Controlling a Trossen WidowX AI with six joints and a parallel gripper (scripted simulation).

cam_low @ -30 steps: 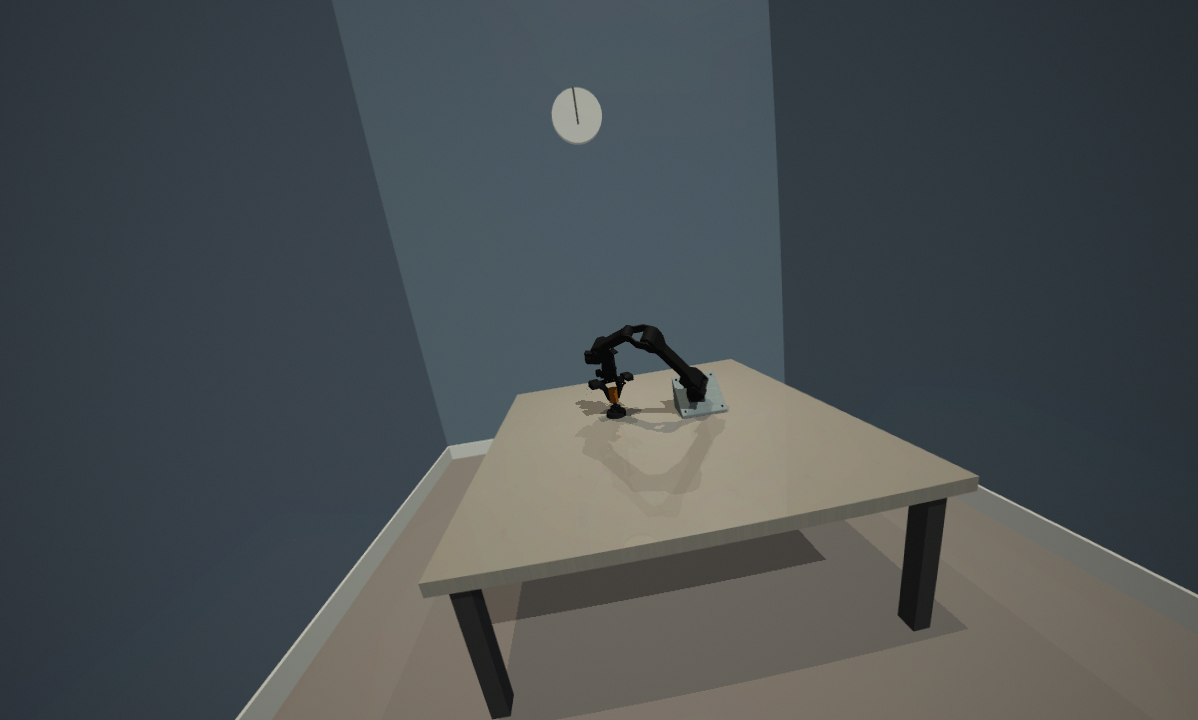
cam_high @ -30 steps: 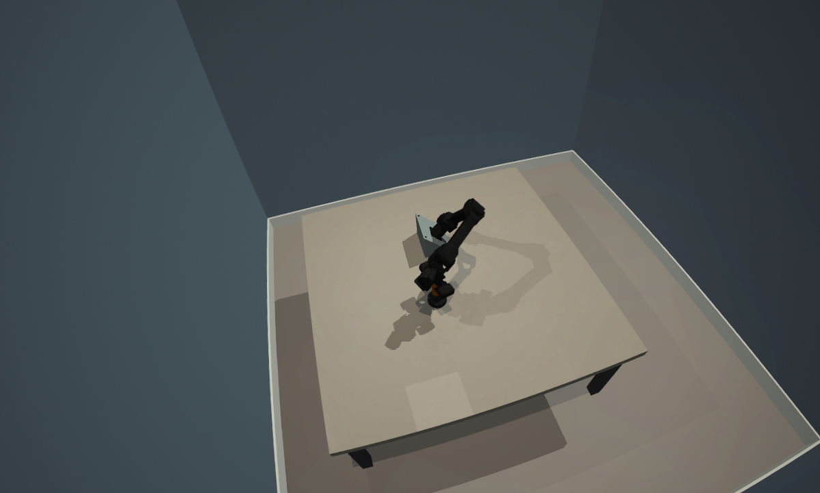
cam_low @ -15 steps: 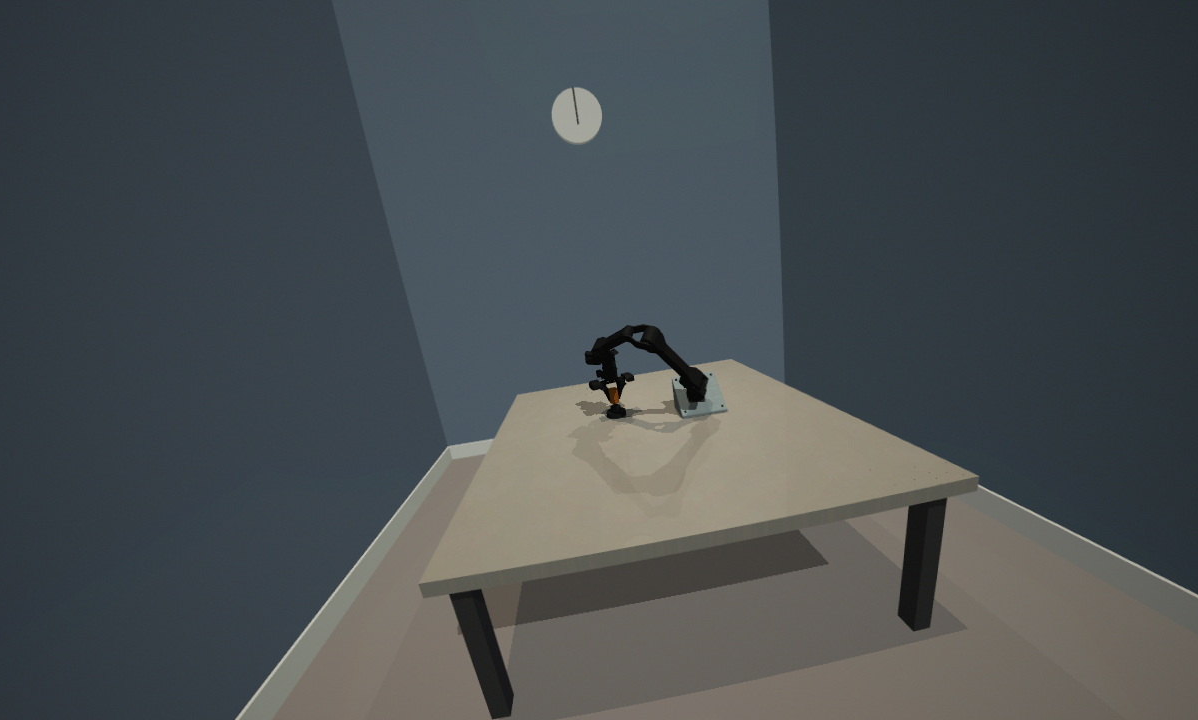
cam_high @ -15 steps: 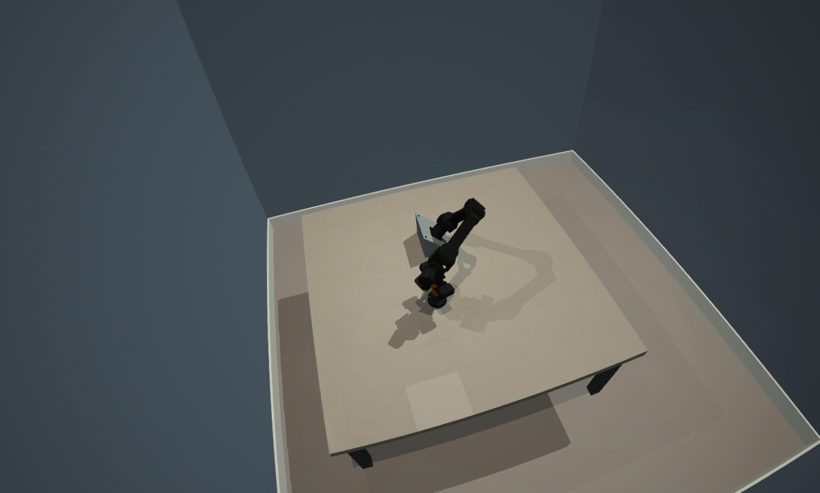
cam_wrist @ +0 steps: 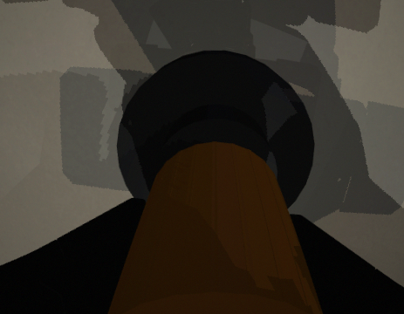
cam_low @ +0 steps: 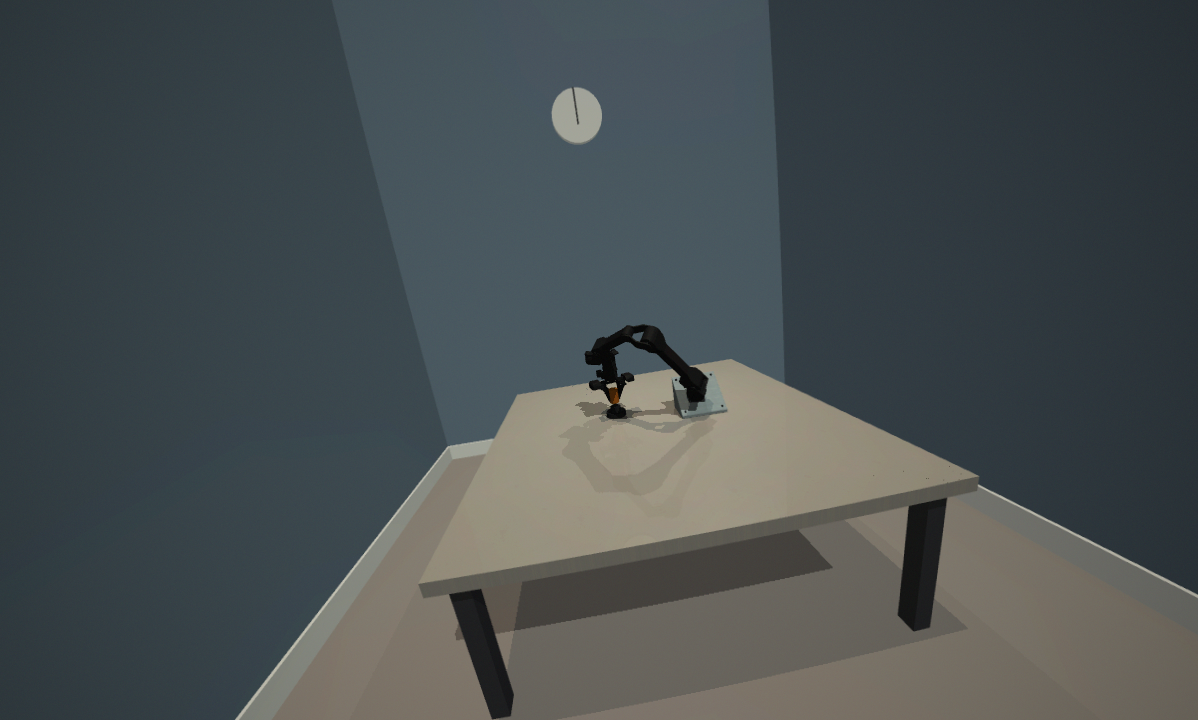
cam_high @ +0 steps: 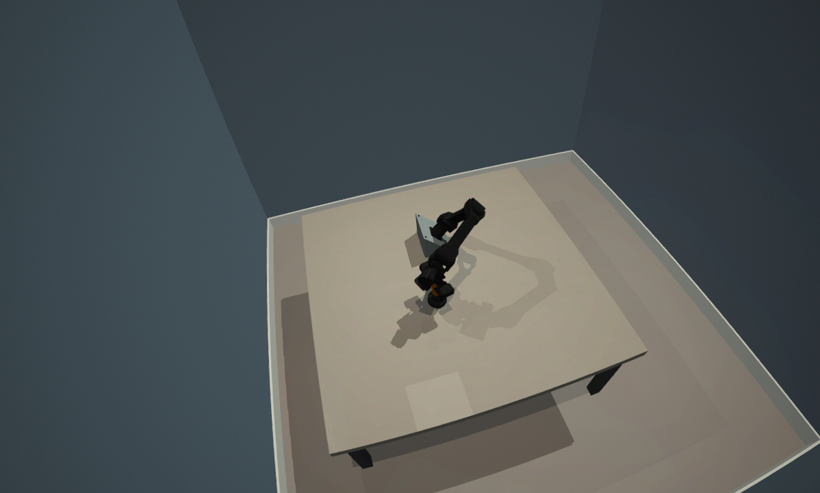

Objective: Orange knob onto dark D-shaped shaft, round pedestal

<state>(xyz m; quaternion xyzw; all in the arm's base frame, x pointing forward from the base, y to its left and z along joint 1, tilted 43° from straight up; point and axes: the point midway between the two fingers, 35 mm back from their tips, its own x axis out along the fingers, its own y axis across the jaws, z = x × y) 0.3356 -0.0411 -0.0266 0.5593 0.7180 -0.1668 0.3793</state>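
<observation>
The orange knob is 2 cm above my gripper tip. From my gripper tip the other things lie so: dark round pedestal: 4 cm below.
</observation>
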